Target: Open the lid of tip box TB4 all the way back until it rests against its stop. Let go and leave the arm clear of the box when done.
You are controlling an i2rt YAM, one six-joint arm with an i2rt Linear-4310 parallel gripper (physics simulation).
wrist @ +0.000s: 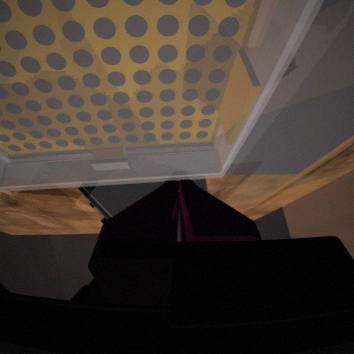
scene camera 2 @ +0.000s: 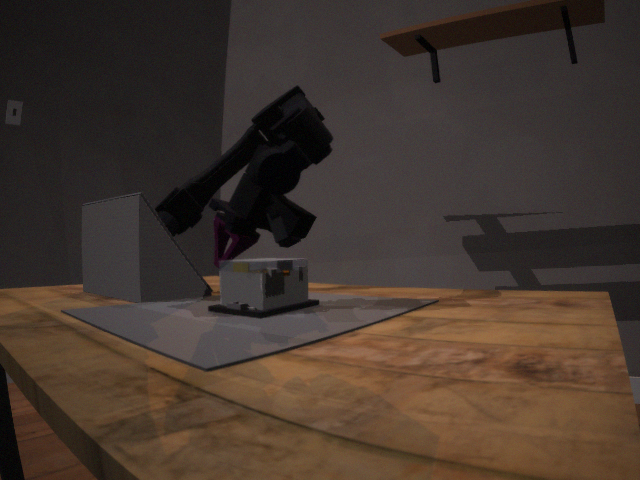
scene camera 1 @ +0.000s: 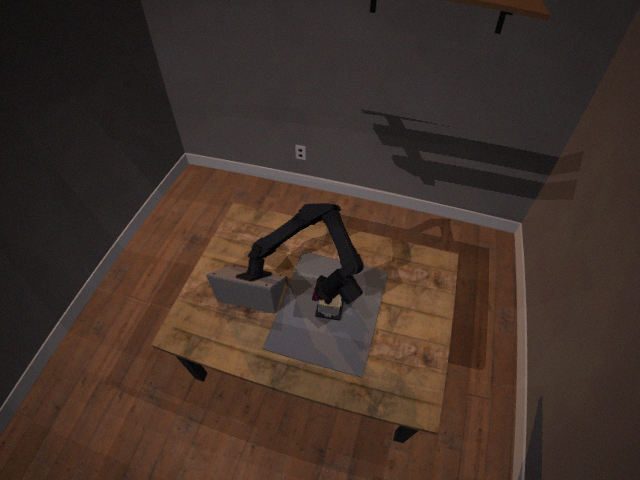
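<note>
Tip box TB4 (scene camera 1: 329,311) (scene camera 2: 241,290) is a pale box on a thin black base; no label is readable. Its lid (scene camera 2: 289,260) (wrist: 165,169) lies down on the box, see-through, with a yellow tip rack (wrist: 123,68) full of round holes showing below it in the wrist view. My gripper (scene camera 1: 315,293) (scene camera 2: 222,262) (wrist: 178,178) is shut, its magenta fingers together with no gap between them. The fingertips are at the lid's edge on the side toward the arm's base, at about lid height. Whether they touch the lid is hard to tell.
The box stands on a grey mat (scene camera 1: 320,343) (scene camera 2: 191,343) on a wooden table (scene camera 1: 413,330) (scene camera 2: 465,413). A grey wedge-shaped block (scene camera 1: 247,295) (scene camera 2: 111,250) stands beside the arm's base. A wall shelf (scene camera 1: 516,6) (scene camera 2: 491,23) hangs high behind.
</note>
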